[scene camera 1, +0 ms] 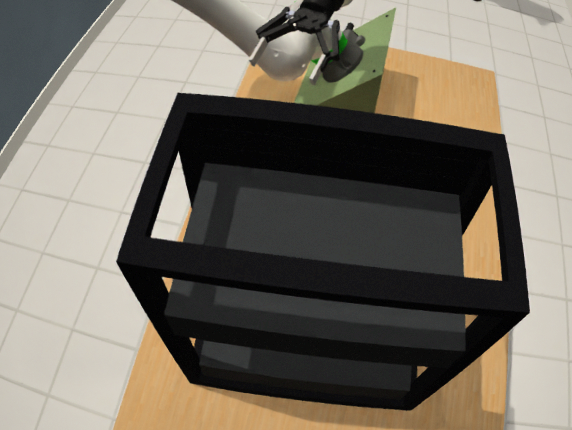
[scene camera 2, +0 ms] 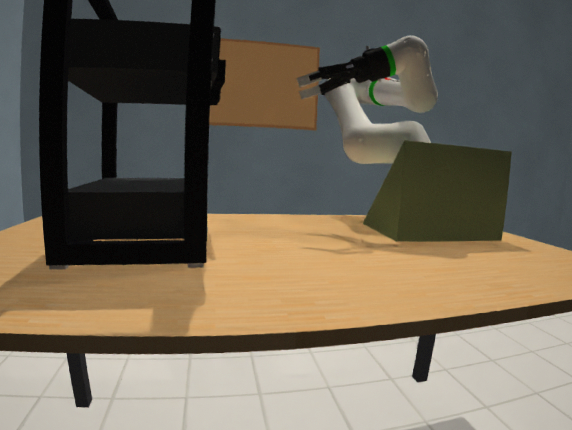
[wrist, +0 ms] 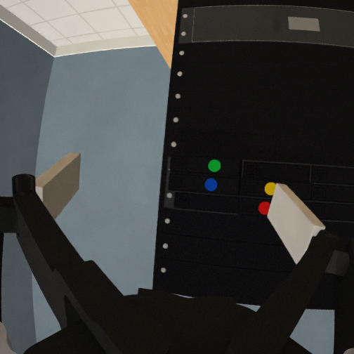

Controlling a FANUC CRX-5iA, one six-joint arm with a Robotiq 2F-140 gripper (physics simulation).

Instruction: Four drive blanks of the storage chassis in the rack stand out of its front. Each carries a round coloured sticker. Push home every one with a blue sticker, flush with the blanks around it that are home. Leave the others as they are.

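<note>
The black rack [scene camera 1: 320,270] [scene camera 2: 197,150] [wrist: 176,107] holds the storage chassis [wrist: 200,202], whose dark front shows in the wrist view. A green sticker [wrist: 214,165] and a blue sticker [wrist: 211,184] lie one below the other on separate left blanks. A yellow sticker [wrist: 270,188] and a red sticker [wrist: 264,208] lie further right, both partly covered by a finger pad. How far each blank stands out cannot be told. In scene camera 2, dark parts protrude from the rack's front. My gripper [scene camera 1: 286,60] [scene camera 2: 305,86] [wrist: 177,186] is open and empty, apart from the rack's front.
The arm stands on a green wedge base [scene camera 1: 380,45] [scene camera 2: 450,195] on the wooden table [scene camera 1: 450,90] [scene camera 2: 300,280] [wrist: 157,25]. A brown board [scene camera 2: 265,85] shows behind, against the wall. A dark panel with a light label [wrist: 304,24] crosses the rack at the wrist view's top.
</note>
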